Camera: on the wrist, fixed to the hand. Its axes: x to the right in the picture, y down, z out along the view.
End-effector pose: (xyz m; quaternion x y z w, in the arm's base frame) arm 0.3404 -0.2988 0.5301 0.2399 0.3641 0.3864 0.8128
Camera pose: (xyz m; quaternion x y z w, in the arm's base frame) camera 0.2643 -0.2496 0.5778 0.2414 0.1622 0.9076 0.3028
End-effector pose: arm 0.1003 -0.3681 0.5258 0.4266 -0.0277 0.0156 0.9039
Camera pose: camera 0.0836 -0.2806 0.5763 0.1533 -0.1757 0.6747 0.7003
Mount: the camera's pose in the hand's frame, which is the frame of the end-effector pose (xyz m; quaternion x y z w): -0.0131 0.0954 -0.0349 -0.1442 0.1460 0.6697 0.7138
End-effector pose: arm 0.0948 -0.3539 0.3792 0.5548 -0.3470 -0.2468 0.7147
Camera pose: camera 0.1102 -0.2975 0.4633 0.0966 -0.4793 0.3334 0.8061
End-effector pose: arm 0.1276 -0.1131 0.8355 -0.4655 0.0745 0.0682 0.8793
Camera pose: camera 0.0944 -0.0895 0.7415 -0.4191 0.4834 0.5803 0.5039
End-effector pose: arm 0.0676 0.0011 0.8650 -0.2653 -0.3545 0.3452 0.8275
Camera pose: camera 0.0512 0.0436 0.7733 -0.5965 -0.0043 0.7107 0.3730
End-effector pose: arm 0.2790 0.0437 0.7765 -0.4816 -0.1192 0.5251 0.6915
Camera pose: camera 0.2386 0.0123 0.6878 -0.5999 0.2627 0.7503 0.0899
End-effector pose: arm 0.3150 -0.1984 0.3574 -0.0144 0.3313 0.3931 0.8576
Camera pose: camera 0.2242 -0.1512 0.3603 0.0305 0.3146 0.9006 0.2984
